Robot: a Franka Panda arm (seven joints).
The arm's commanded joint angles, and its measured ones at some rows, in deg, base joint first. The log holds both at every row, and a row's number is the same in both.
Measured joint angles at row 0: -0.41, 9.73, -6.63, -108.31, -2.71, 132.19, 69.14
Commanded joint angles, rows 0 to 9: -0.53, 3.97, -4.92, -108.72, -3.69, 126.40, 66.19; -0.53, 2.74, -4.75, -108.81, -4.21, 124.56, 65.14; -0.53, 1.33, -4.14, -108.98, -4.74, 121.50, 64.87; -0.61, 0.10, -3.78, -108.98, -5.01, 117.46, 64.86; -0.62, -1.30, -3.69, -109.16, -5.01, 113.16, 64.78; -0.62, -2.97, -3.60, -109.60, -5.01, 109.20, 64.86; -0.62, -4.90, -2.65, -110.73, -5.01, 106.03, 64.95; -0.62, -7.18, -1.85, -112.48, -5.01, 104.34, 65.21; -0.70, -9.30, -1.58, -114.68, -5.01, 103.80, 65.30; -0.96, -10.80, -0.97, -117.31, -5.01, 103.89, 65.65
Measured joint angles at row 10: -0.24, -4.14, -3.10, -109.65, -4.16, 105.50, 65.36
